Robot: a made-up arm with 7 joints. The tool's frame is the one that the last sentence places.
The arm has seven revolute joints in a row. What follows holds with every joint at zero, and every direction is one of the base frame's.
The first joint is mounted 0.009 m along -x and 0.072 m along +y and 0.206 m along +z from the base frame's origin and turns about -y.
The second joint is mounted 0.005 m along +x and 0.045 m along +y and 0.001 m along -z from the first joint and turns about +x.
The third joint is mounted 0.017 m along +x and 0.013 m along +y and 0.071 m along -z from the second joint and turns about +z.
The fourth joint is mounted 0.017 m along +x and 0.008 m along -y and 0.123 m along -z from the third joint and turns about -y.
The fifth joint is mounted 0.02 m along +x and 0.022 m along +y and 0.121 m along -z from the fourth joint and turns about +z.
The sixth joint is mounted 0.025 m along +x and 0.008 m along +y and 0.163 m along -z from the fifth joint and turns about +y.
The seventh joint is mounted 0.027 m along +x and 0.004 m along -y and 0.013 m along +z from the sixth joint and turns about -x.
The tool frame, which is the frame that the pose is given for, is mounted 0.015 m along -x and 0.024 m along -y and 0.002 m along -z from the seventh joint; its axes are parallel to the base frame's.
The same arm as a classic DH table. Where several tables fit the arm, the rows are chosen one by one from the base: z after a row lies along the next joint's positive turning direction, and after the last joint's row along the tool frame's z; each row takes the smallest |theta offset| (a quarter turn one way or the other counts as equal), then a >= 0, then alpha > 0; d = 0 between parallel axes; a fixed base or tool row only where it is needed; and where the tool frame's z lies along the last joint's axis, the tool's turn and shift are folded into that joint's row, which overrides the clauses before.
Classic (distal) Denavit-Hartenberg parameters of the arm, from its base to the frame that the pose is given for. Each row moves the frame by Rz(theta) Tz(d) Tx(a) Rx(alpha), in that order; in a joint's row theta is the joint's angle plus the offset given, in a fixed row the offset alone. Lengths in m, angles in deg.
base (fixed): a -0.009  alpha 90  d 0.206  theta_offset 0
joint 1: a 0.001  alpha -90  d -0.117  theta_offset -90
joint 2: a 0.013  alpha -90  d 0.022  theta_offset 90
joint 3: a 0.017  alpha 90  d -0.194  theta_offset -90
joint 4: a 0.02  alpha -90  d -0.014  theta_offset 0
joint 5: a 0.025  alpha -90  d -0.284  theta_offset 0
joint 6: a 0.013  alpha 90  d 0.004  theta_offset -90
joint 7: a 0.024  alpha -90  d -0.012  theta_offset -90
tool (fixed): a 0  alpha 0  d -0.002  theta_offset 90

